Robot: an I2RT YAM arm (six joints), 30 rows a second.
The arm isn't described. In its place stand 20 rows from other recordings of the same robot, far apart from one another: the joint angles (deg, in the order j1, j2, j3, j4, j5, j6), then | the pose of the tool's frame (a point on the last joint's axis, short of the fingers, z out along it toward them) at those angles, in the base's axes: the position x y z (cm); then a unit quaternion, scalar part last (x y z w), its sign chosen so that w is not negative.
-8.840 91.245 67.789 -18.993 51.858 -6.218 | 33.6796 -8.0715 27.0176 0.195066 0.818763 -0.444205 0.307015
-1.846 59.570 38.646 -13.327 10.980 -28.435 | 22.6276 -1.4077 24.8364 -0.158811 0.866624 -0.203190 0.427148
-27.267 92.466 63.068 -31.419 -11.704 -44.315 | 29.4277 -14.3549 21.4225 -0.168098 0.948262 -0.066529 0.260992
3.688 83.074 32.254 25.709 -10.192 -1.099 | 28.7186 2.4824 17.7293 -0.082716 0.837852 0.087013 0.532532
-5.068 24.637 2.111 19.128 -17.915 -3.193 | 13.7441 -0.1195 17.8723 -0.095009 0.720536 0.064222 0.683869
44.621 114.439 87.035 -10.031 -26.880 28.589 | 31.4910 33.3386 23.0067 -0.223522 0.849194 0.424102 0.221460
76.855 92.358 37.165 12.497 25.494 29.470 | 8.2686 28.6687 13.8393 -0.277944 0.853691 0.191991 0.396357
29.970 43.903 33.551 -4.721 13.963 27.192 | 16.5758 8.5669 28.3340 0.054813 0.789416 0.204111 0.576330
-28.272 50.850 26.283 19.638 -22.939 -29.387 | 18.9300 -8.6054 26.1766 -0.141450 0.720802 -0.191122 0.651083
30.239 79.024 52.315 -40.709 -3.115 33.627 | 22.1598 13.1415 21.5005 0.023659 0.980012 0.126142 0.152003
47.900 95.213 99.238 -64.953 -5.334 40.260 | 22.3713 25.2525 35.7802 -0.076073 0.964015 0.206770 0.148773
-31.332 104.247 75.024 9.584 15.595 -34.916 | 36.2376 -23.1810 26.5739 0.052807 0.811832 -0.404800 0.417465
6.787 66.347 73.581 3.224 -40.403 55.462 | 24.4535 5.2340 46.4049 0.005587 0.656397 0.561962 0.503300
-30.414 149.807 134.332 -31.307 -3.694 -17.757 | 49.7304 -28.9270 15.8908 0.090631 0.924881 -0.122856 0.348262
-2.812 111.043 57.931 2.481 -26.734 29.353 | 37.7283 -0.2497 11.8171 0.178941 0.901776 0.287091 0.268997
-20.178 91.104 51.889 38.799 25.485 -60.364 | 33.1658 -13.8201 26.8272 -0.091858 0.703448 -0.563631 0.423135
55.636 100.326 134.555 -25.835 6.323 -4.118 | 19.7602 28.2034 57.6613 -0.288821 0.586547 0.296007 0.696366
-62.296 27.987 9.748 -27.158 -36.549 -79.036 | 7.0089 -8.7876 14.4645 -0.245611 0.851859 -0.243970 0.393053
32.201 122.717 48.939 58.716 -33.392 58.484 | 31.8642 22.3823 9.0180 0.002649 0.780049 0.574745 0.247356
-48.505 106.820 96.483 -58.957 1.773 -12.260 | 25.5536 -29.0544 27.8767 0.308591 0.933944 -0.104012 0.147316
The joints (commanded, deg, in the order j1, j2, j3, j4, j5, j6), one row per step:
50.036 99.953 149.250 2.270 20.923 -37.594
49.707 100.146 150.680 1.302 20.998 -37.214
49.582 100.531 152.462 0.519 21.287 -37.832
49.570 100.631 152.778 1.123 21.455 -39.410
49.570 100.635 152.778 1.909 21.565 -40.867
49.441 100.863 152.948 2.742 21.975 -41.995
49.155 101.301 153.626 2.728 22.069 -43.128
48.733 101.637 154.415 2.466 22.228 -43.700
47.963 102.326 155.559 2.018 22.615 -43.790
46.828 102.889 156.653 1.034 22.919 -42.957
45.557 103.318 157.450 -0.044 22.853 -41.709
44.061 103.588 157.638 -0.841 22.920 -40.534
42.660 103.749 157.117 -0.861 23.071 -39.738
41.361 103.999 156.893 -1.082 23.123 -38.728
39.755 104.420 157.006 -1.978 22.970 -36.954
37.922 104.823 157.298 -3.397 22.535 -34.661
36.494 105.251 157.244 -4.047 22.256 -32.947
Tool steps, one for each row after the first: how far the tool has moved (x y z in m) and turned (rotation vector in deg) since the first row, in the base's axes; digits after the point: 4 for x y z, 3 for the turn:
-0.0018 -0.0044 0.0026 0.489 -0.048 -0.097
-0.0044 -0.0085 0.0055 0.706 -0.400 -0.853
-0.0053 -0.0098 0.0067 0.405 -1.142 -2.132
-0.0060 -0.0108 0.0075 0.132 -1.856 -3.284
-0.0055 -0.0112 0.0080 0.217 -2.296 -4.505
-0.0041 -0.0116 0.0083 -0.291 -2.587 -5.694
-0.0032 -0.0133 0.0089 -0.438 -2.705 -6.639
0.0000 -0.0148 0.0090 -0.317 -2.472 -7.700
0.0041 -0.0176 0.0088 -0.001 -1.851 -8.386
0.0087 -0.0203 0.0082 0.213 -1.233 -8.687
0.0149 -0.0230 0.0068 0.342 -0.432 -9.354
0.0221 -0.0246 0.0046 0.424 0.246 -10.265
0.0286 -0.0262 0.0027 0.622 0.896 -10.863
0.0366 -0.0286 0.0003 0.886 1.900 -11.104
0.0447 -0.0323 -0.0021 1.172 3.083 -11.043
0.0527 -0.0343 -0.0048 1.467 4.007 -11.098

